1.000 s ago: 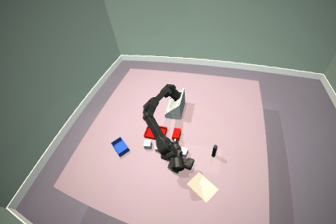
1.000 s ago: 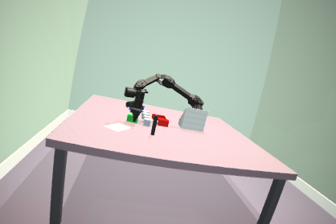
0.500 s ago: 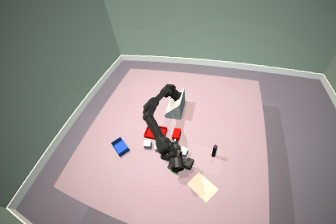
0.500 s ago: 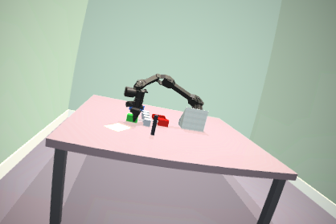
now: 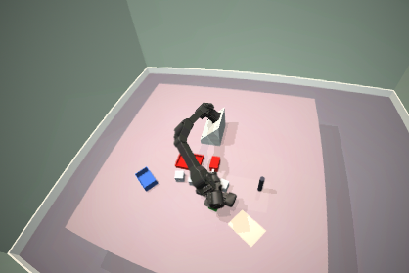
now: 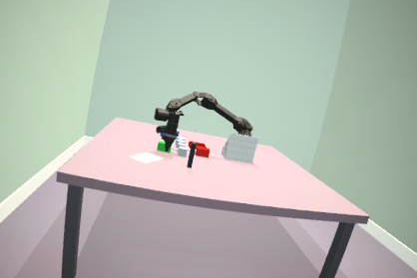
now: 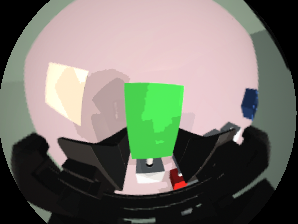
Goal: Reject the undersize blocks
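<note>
Right now the green GO gauge is 10 mm behind my gripper tip and 20 mm above it. The rest, counted from my gripper tip: blue tray (20 mm behind, 410 mm to the right); small red piece (170 mm behind, 60 mm to the right, 10 mm above); cream sheet (100 mm ahead, 170 mm to the left, 10 mm below).
</note>
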